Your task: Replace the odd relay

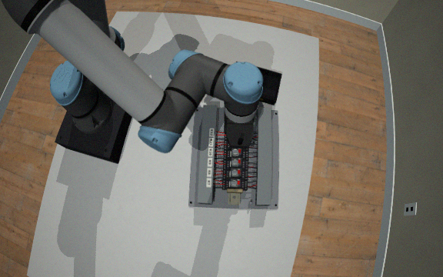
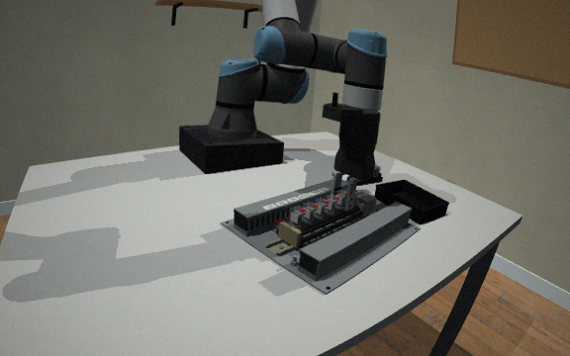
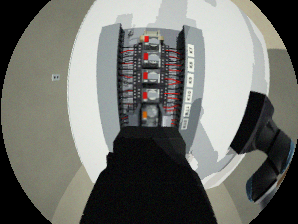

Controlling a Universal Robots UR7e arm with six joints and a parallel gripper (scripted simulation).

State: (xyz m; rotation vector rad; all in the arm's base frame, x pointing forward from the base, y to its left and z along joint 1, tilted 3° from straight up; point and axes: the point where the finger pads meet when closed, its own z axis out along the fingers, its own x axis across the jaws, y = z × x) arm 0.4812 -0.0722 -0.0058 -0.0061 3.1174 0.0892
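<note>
Now: hand 220 mm to the right of the black tray, 60 mm short of it and 40 mm above it.
</note>
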